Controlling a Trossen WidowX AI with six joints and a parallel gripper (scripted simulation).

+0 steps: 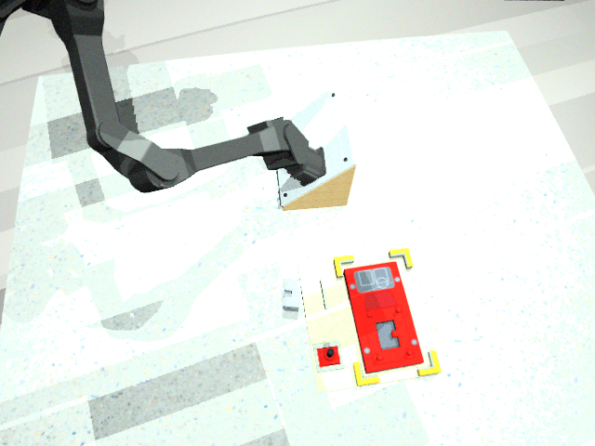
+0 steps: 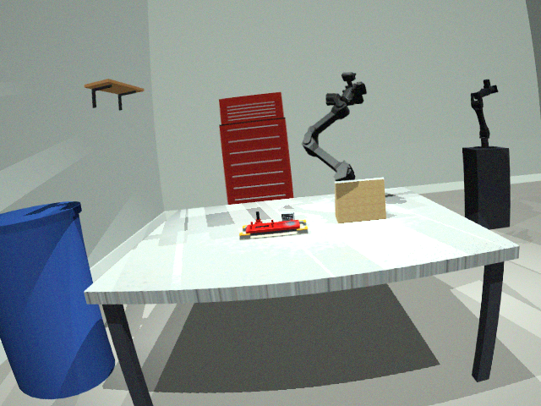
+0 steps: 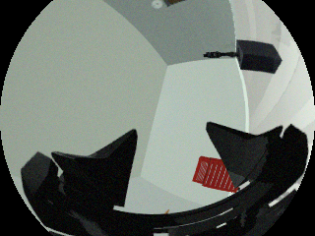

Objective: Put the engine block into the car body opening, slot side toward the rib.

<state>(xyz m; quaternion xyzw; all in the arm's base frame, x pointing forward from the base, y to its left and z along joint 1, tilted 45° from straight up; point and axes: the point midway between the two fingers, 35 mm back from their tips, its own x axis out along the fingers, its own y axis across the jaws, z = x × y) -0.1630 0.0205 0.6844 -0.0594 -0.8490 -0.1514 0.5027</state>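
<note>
The grey engine block is 410 mm ahead of my gripper tip, 430 mm to the left of it and 590 mm below it.
</note>
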